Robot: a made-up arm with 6 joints.
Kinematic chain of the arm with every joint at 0, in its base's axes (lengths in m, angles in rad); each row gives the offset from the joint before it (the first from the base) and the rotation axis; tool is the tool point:
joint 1: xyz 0 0 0.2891 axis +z
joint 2: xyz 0 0 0 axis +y
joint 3: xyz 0 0 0.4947 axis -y
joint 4: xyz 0 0 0 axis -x
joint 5: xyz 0.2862 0 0 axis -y
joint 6: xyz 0 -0.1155 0 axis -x
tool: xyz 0 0 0
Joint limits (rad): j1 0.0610..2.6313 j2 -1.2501..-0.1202 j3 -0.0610..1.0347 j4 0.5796..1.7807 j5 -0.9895..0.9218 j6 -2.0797..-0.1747
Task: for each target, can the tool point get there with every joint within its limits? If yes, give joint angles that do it. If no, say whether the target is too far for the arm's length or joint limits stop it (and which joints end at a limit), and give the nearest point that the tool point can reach.
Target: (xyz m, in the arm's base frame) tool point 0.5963 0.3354 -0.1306
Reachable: no: joint limits stop it (at a limit: joint 1, joint 2, joint 3, joint 4) | nearest point 0.6621 -0.2599 0.6199 | short by 0.960 m
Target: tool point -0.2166 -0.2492 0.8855
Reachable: yes | joints 0.5987 -0.9006 0.1670 0.7595 0.0093 -1.7639
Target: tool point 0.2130 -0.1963 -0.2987
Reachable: no: joint limits stop it (at a limit: joint 2, joint 3) | nearest point 0.5472 -0.5043 0.5857 | short by 0.994 m
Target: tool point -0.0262 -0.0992 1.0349
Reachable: yes | joints 0.6752 -0.3764 0.5298 1.0134 -0.0485 -1.9076
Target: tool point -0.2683 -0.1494 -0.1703
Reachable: no: joint limits stop it (at a limit: joint 2, joint 3) | nearest point -0.6502 -0.3620 0.5857 | short by 0.873 m
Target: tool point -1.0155 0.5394 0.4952
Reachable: no: too far | nearest point -0.7424 -0.0212 0.5874 | short by 0.630 m
